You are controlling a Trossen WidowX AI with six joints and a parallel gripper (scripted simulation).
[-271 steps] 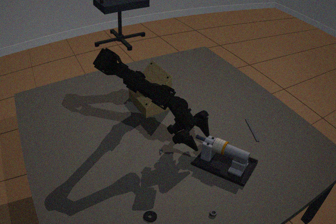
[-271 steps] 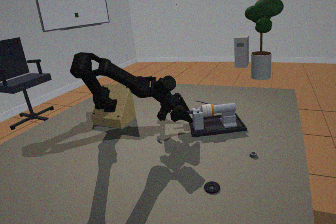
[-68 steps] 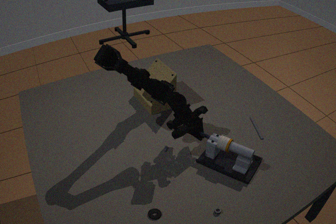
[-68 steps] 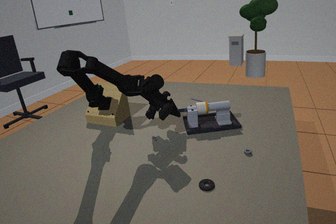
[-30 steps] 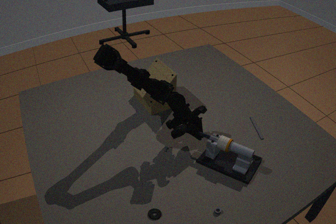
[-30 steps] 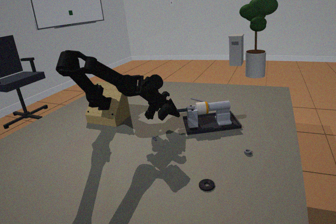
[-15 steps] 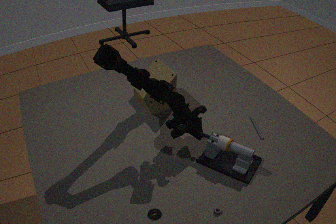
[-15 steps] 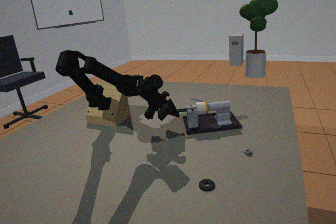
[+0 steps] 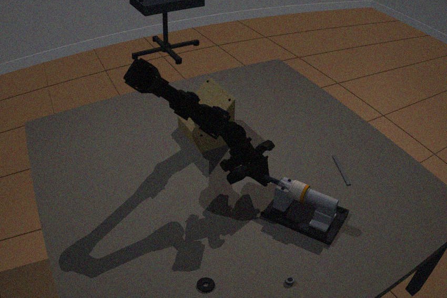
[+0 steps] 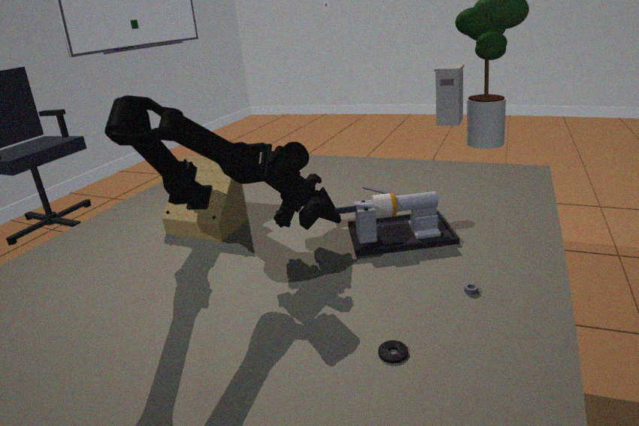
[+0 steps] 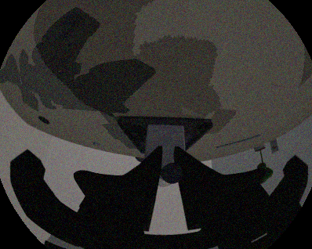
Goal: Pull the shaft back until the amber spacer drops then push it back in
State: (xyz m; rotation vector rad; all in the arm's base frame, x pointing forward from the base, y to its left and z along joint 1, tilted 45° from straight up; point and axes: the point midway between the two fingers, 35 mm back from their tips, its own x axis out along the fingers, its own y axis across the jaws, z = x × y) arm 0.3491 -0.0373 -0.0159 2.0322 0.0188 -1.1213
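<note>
Now: the shaft 50 mm ahead of my gripper tip, 20 mm to the left of it and 20 mm above it. From my gripper tip the other things lie so: amber spacer: 110 mm ahead, 40 mm to the left, 20 mm above; then cream spacer: 90 mm ahead, 40 mm to the left, 20 mm above; then thin dark rod: 300 mm to the left, 50 mm below, 50 mm ahead.
</note>
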